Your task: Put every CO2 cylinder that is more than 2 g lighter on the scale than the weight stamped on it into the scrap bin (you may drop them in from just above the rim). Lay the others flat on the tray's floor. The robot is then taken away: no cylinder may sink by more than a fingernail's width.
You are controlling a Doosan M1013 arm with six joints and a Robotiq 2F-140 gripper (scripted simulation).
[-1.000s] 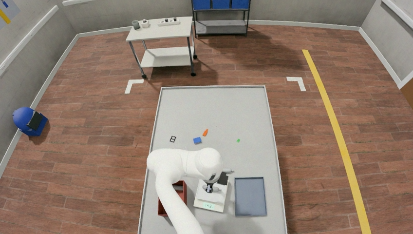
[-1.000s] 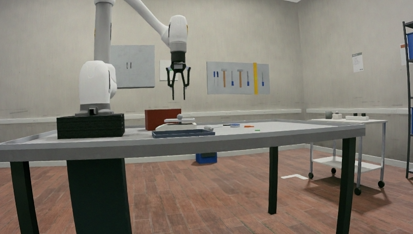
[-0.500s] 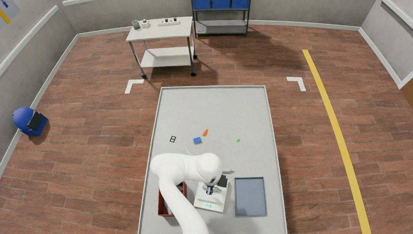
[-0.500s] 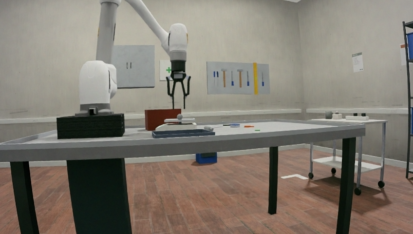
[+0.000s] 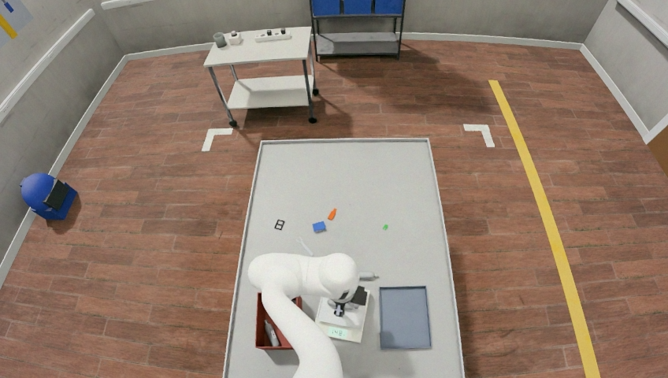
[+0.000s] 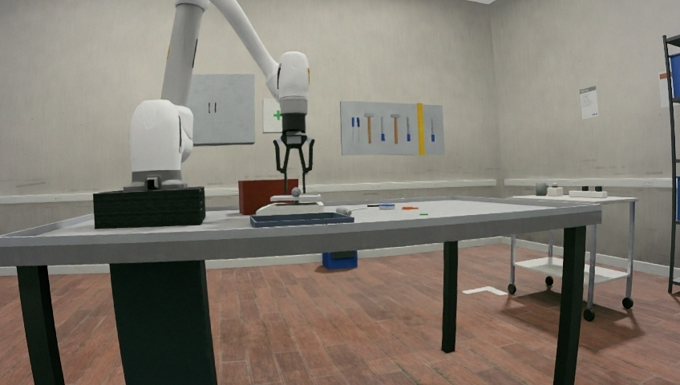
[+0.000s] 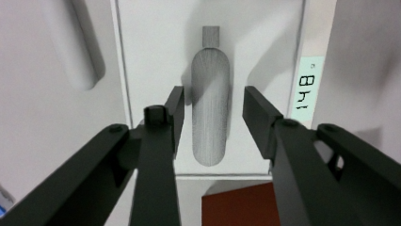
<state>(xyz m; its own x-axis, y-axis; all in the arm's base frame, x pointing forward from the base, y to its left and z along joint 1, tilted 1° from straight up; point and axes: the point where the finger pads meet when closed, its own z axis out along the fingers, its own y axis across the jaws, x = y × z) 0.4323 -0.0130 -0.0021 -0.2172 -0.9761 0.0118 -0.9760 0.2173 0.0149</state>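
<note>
Right now the scale platform is 50 mm below my hand. From my hand the other things lie so: grey CO2 cylinder: 130 mm ahead, 110 mm to the right, 100 mm below; scale: 10 mm behind, 70 mm below; red scrap bin: 60 mm behind, 240 mm to the left, 70 mm below.
</note>
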